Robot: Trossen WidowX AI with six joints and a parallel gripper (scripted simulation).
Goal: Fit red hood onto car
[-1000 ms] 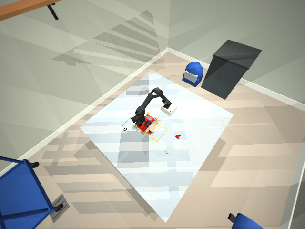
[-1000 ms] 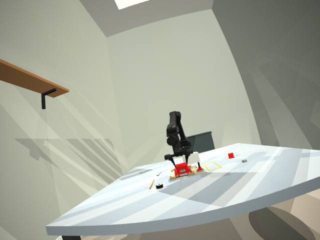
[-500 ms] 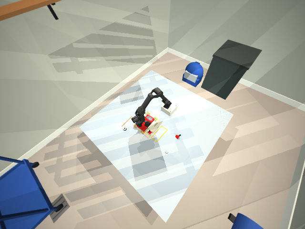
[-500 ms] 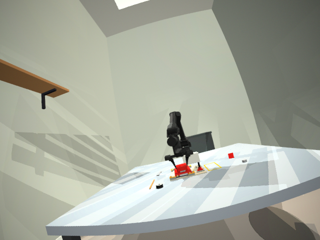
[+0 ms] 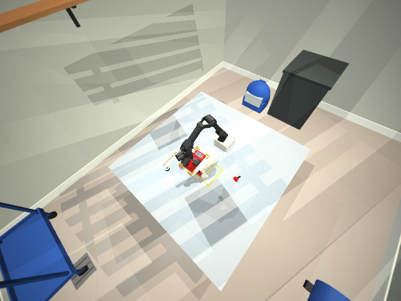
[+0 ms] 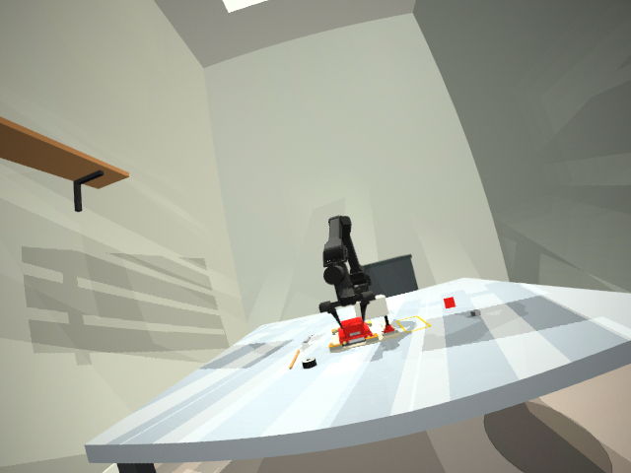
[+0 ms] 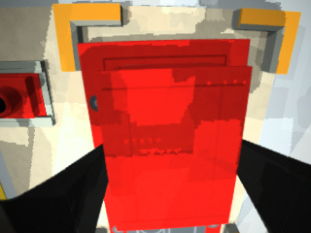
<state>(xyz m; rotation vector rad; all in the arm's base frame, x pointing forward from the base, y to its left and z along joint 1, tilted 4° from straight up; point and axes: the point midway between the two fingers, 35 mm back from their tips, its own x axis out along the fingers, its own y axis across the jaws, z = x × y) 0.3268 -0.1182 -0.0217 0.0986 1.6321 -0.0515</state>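
The red hood is 10 mm above my gripper tip. From my gripper tip the other things lie so: grey engine block: 20 mm below; then pencil: 210 mm to the right, 50 mm ahead, 40 mm below.
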